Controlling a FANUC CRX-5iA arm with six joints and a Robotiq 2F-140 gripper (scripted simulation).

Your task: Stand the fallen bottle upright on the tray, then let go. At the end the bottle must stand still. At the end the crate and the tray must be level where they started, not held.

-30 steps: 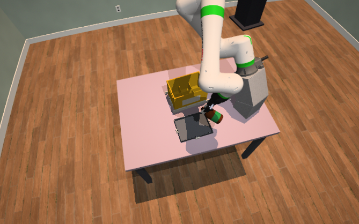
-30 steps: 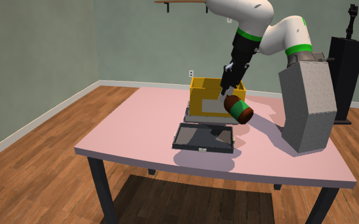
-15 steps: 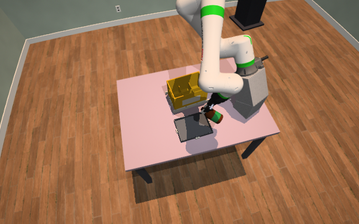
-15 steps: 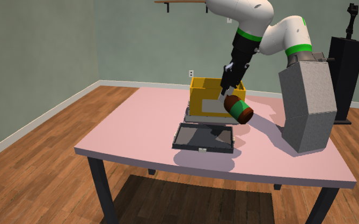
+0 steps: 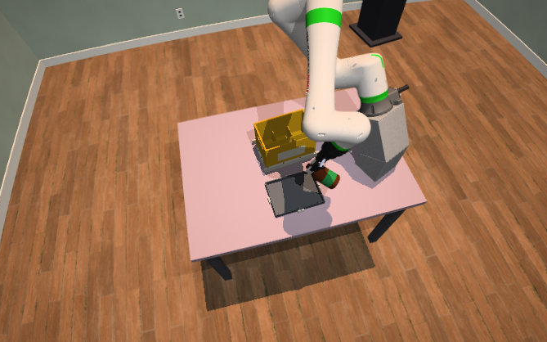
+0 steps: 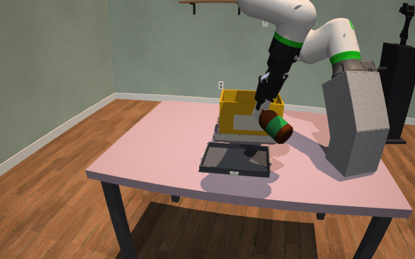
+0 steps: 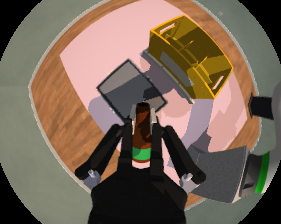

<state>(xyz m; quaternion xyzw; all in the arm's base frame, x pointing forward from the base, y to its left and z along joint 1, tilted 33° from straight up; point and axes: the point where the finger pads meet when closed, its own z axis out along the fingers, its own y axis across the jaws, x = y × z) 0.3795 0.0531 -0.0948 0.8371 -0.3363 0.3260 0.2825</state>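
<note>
Right now the bottle is 4 cm below my hand, 3 cm to the left of it and 3 cm behind it. From my hand the other things lie so: yellow crate 28 cm to the right, 14 cm below; then tray 21 cm below, 8 cm ahead, 1 cm to the right.
</note>
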